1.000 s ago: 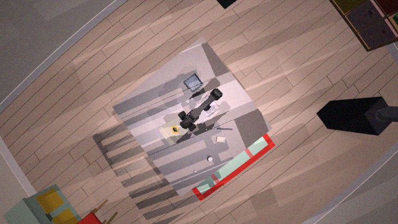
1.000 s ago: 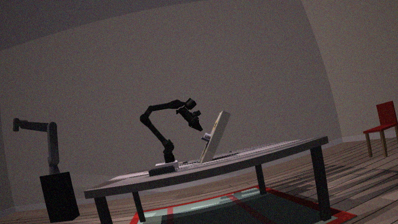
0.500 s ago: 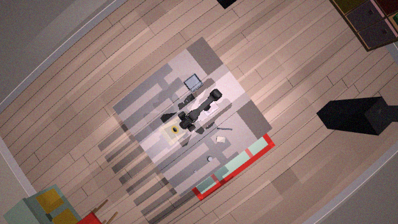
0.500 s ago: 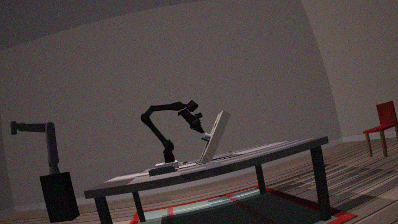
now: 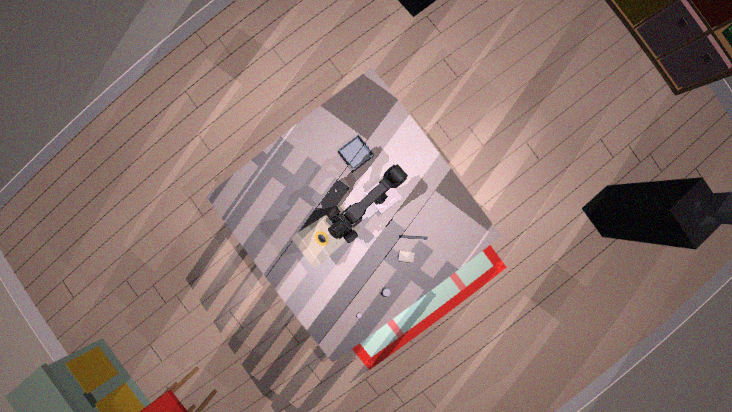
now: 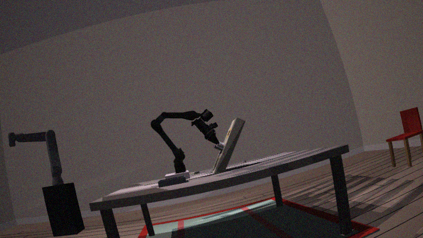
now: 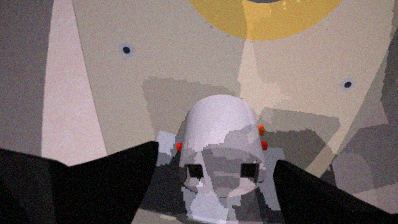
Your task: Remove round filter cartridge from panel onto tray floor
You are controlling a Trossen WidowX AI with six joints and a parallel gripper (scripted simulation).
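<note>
My gripper tip is 1 cm above the round grey filter cartridge. Also, from my gripper tip: blue-grey square tray 34 cm behind, 28 cm to the right, 17 cm below; beige service panel 5 cm ahead, 1 cm to the right, 3 cm below; pale block 18 cm behind, 39 cm to the left, 17 cm below.
</note>
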